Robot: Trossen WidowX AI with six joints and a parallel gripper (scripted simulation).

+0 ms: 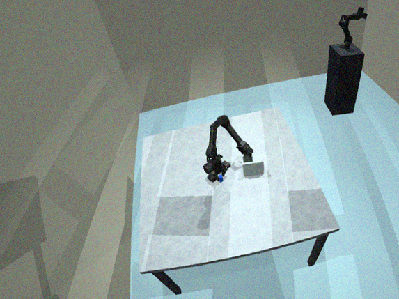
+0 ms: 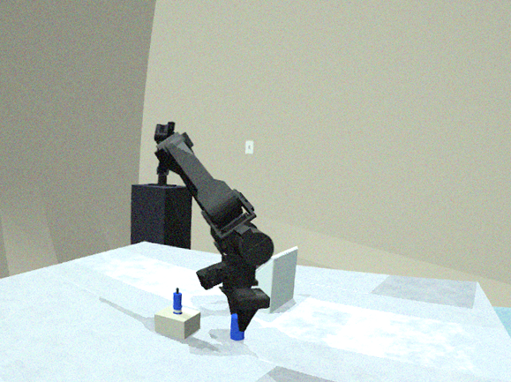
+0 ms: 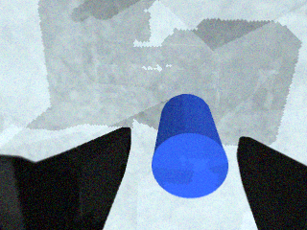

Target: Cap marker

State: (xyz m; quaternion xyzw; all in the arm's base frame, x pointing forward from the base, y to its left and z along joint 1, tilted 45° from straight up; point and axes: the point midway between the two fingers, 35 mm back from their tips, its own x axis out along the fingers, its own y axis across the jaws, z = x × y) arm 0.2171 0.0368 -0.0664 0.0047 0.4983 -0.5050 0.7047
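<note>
Right now the marker cap is right at my gripper tip. Also, from my gripper tip: cream holder block: 12 cm to the right, 4 cm ahead, 1 cm below.
</note>
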